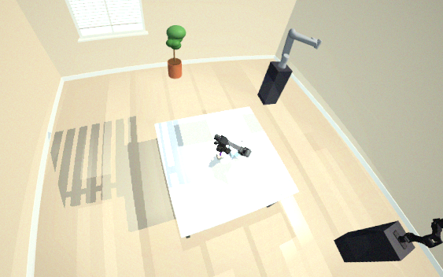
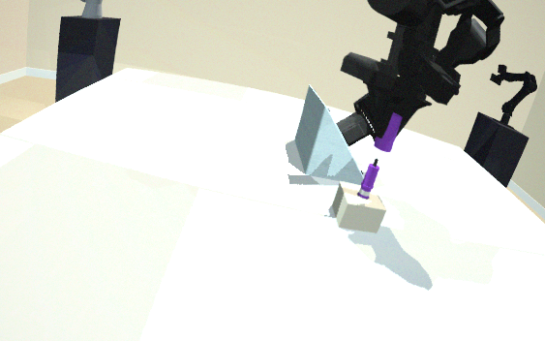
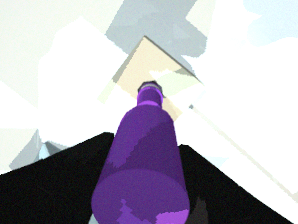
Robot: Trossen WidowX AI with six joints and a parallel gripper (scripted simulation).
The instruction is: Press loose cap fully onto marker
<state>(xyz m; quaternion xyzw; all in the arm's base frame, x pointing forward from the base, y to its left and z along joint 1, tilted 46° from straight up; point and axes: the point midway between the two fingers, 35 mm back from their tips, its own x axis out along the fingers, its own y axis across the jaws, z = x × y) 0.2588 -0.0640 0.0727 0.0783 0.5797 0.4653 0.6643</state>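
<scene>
Now: the beige holder block 110 mm below my gripper tip. Round my gripper tip: purple cap 10 mm above.
</scene>
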